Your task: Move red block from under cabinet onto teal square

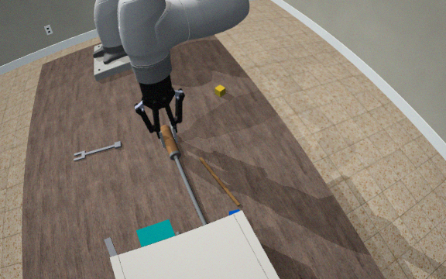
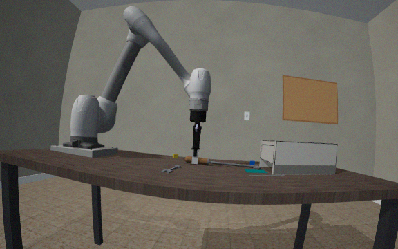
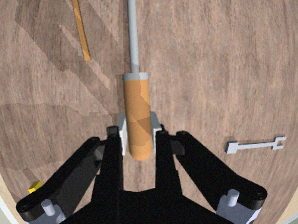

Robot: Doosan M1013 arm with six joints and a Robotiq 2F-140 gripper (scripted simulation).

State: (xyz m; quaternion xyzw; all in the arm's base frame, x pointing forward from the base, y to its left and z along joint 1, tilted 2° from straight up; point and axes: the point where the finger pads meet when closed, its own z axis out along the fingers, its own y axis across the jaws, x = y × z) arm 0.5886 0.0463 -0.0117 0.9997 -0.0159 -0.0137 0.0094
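The teal square is 270 mm ahead of my hand, 130 mm to the right of it and 40 mm below it. Round my hand: hook tool: 130 mm ahead, 40 mm to the right, 20 mm below; then grey wrench: 220 mm to the right, 70 mm behind, 40 mm below; then thin wooden stick: 180 mm ahead, 70 mm to the left, 30 mm below.
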